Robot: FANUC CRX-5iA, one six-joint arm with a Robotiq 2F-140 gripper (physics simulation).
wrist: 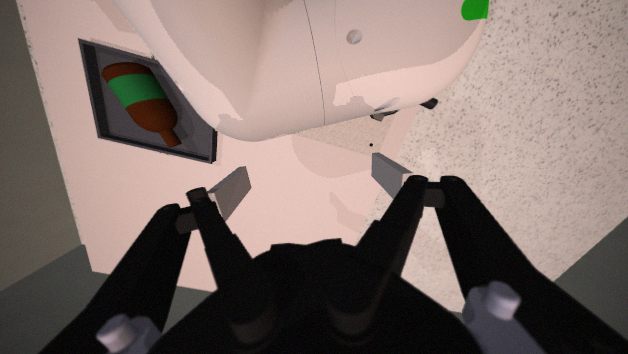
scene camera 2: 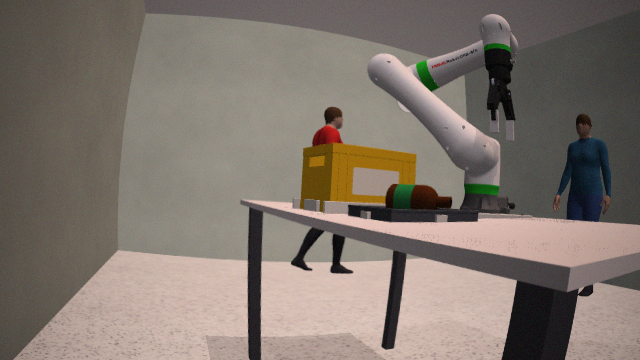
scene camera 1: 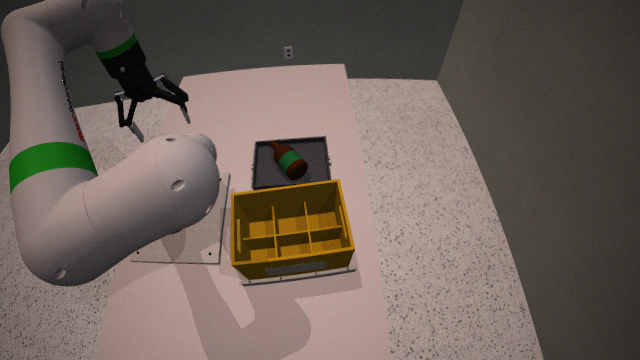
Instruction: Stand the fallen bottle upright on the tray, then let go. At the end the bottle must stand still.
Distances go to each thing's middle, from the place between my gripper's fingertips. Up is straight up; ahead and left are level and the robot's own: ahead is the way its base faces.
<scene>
Now: the brown bottle [scene camera 1: 292, 164] 34 cm ahead of my hand, 4 cm to the left of it and 20 cm below it. From my hand the other things lie so: yellow crate [scene camera 1: 297, 229] 37 cm ahead, 23 cm to the right, 15 cm below; then dark grey tray [scene camera 1: 267, 174] 34 cm ahead, 5 cm to the left, 23 cm below.
</scene>
